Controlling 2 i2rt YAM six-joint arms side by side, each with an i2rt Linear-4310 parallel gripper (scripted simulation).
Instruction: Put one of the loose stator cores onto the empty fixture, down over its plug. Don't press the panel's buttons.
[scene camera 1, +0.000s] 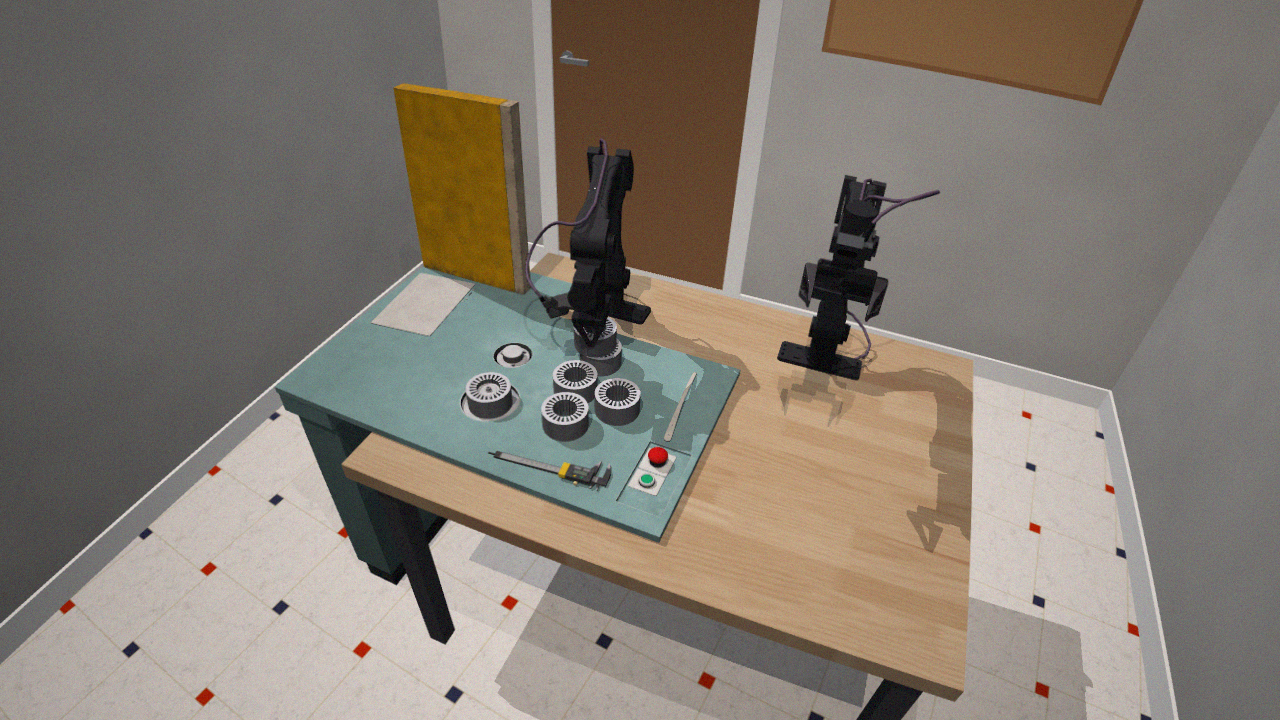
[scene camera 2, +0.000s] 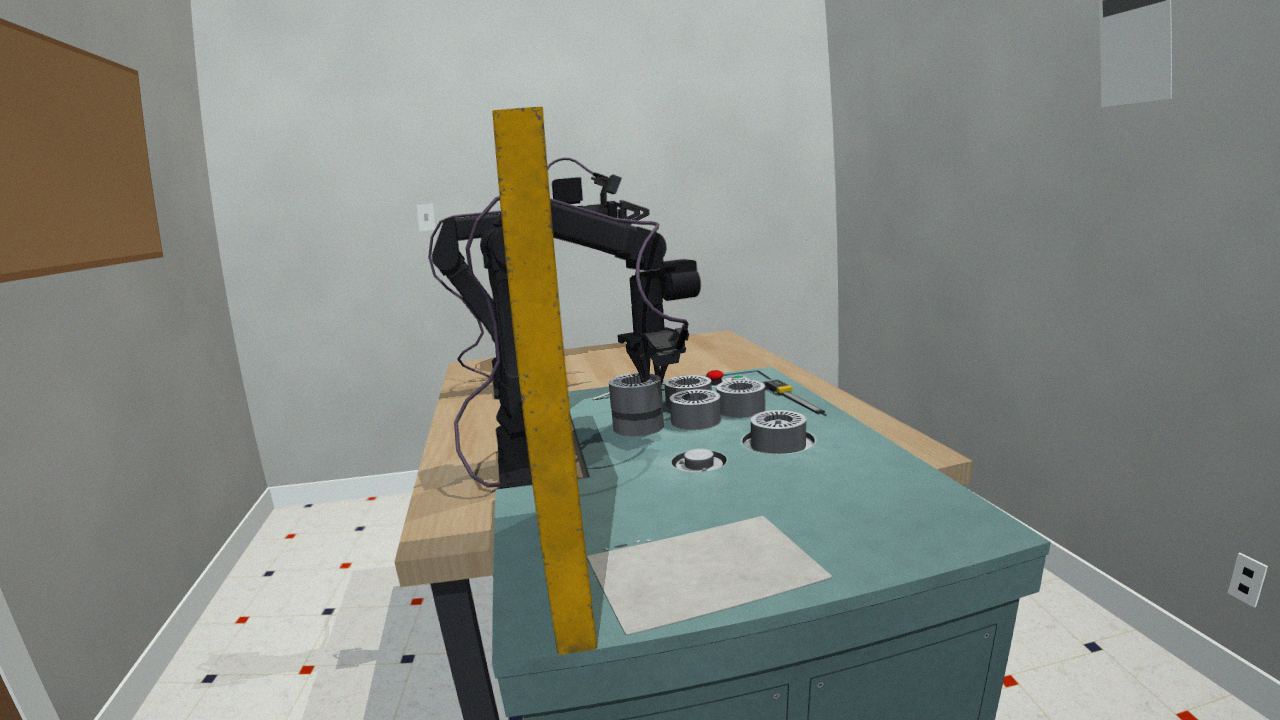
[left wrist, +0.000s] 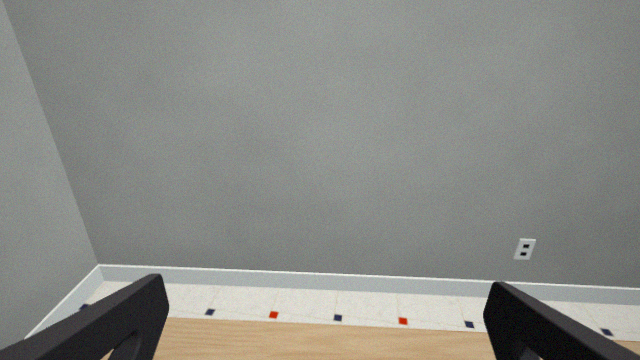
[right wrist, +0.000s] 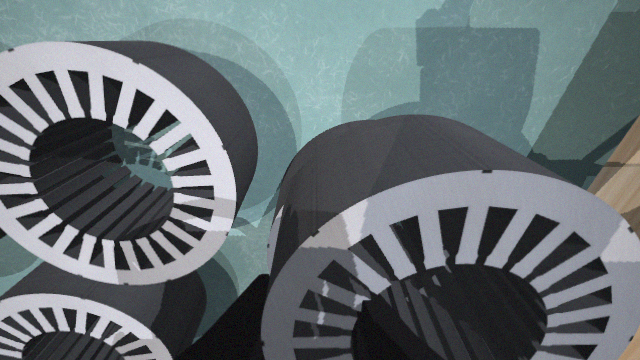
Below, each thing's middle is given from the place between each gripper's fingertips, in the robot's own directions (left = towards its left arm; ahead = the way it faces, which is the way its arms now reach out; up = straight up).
Labels:
I see my right gripper 190 mm to the left of the grey plug (scene camera 2: 697, 460), 100 mm above it and 20 mm short of it. Round my right hand: button panel (scene camera 1: 653, 497) (230 mm to the left, 230 mm ahead, 90 mm below); pale sheet (scene camera 2: 651, 585) (510 mm to the right, 90 mm below, 70 mm behind).
I see the button panel 110 mm ahead of my left hand (scene camera 1: 837, 311), 260 mm to the right of it and 390 mm below it. Round my left hand: pale sheet 190 mm behind, 1000 mm to the right, 390 mm below; then grey plug 90 mm behind, 680 mm to the right, 400 mm below.

